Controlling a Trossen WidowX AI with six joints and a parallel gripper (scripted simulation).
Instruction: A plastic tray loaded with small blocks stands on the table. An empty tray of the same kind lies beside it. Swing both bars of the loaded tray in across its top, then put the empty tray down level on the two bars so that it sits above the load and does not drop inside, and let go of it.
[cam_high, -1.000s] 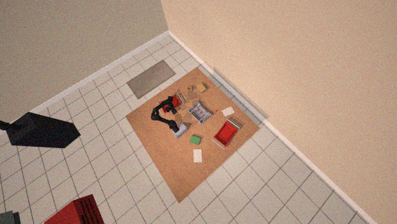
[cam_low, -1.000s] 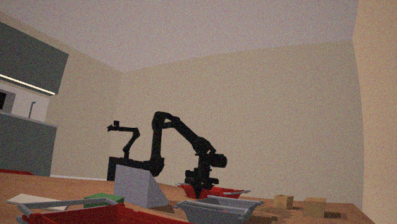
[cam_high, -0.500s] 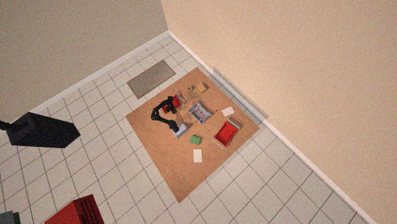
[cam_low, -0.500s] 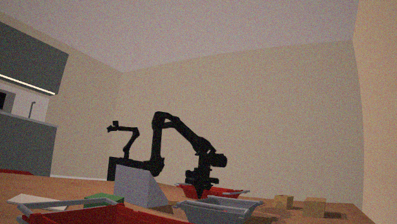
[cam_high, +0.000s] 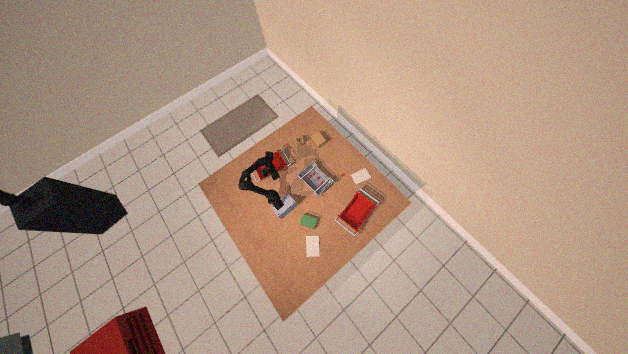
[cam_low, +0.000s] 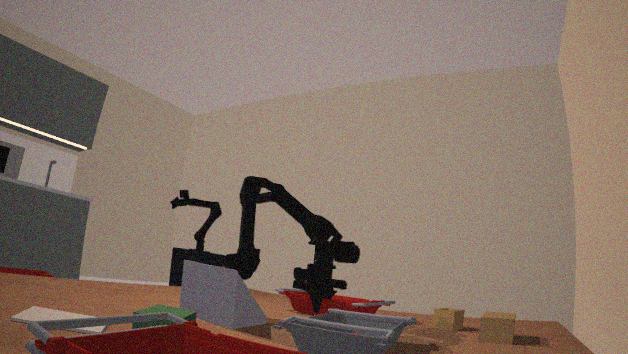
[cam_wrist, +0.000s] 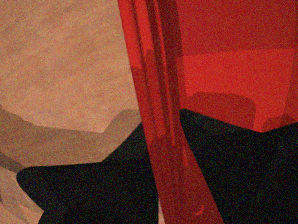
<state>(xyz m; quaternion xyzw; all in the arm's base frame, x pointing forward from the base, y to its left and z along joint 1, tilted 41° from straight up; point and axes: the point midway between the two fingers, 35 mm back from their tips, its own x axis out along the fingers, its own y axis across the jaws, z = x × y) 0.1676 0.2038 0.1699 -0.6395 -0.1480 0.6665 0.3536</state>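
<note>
Right now my gripper tip is 7 cm to the right of the red tray, 3 cm below it and 2 cm short of it. The rest, counted from my gripper tip: green block (51 cm to the right, 9 cm behind).
</note>
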